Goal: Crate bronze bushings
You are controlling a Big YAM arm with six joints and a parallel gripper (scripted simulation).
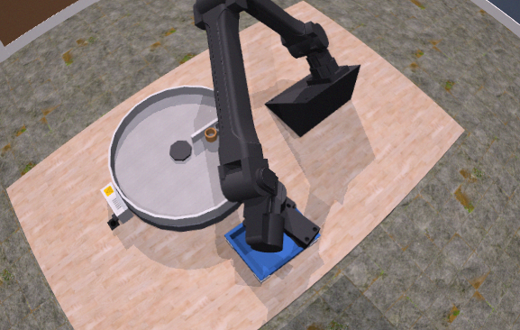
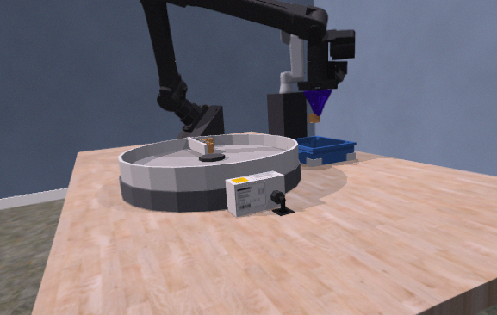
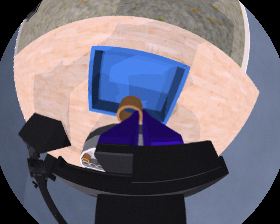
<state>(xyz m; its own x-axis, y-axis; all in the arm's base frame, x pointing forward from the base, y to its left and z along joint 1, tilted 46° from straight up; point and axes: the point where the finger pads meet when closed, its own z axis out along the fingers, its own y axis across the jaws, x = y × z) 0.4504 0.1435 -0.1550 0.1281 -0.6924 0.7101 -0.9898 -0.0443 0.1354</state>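
Right now my hand is 20 mm past the blue crate and 110 mm above it. From my hand the other things lie so: grey turning table 340 mm to the right, 80 mm below.
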